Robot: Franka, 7 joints.
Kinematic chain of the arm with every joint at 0, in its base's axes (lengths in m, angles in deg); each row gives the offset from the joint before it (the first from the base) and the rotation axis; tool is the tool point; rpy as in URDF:
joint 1: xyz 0 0 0.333 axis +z
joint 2: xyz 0 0 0 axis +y
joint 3: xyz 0 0 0.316 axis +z
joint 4: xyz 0.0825 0 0 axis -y
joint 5: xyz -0.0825 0 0.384 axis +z
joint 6: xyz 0 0 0 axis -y
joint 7: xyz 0.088 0 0 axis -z
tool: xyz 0 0 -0.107 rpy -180 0 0
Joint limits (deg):
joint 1: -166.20..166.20
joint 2: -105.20..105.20
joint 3: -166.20..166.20
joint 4: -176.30..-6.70
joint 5: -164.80..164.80
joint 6: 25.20..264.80
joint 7: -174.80..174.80
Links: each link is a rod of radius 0.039 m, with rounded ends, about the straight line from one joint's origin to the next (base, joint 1, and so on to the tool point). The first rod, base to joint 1, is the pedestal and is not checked.
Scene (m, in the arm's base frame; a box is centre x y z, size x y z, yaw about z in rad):
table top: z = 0
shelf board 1: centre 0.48 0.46 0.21 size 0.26 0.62 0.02 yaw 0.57
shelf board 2: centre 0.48 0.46 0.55 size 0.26 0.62 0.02 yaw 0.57
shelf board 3: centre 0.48 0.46 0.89 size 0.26 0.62 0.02 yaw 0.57
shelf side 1: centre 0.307 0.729 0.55 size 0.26 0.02 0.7 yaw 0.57
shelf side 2: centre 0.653 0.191 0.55 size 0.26 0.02 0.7 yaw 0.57
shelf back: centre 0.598 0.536 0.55 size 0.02 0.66 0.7 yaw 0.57
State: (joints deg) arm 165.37 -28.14 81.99 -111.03 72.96 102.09 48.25
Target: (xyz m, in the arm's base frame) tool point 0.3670 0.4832 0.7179
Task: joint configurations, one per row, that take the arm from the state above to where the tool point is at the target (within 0.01 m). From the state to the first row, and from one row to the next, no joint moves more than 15 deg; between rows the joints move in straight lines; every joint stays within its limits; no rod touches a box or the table.
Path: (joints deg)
1: 151.27 -24.05 67.97 -108.06 73.05 106.17 48.25
2: 137.17 -19.97 53.96 -105.09 73.15 110.26 48.25
3: 123.07 -15.88 39.94 -102.12 73.24 114.34 48.25
4: 108.97 -11.79 25.92 -99.15 73.34 118.42 48.25
5: 94.87 -7.71 11.91 -96.17 73.43 122.51 48.25
6: 80.77 -3.62 -2.11 -93.20 73.53 126.59 48.25
7: 66.67 0.47 -16.13 -90.23 73.62 130.67 48.25

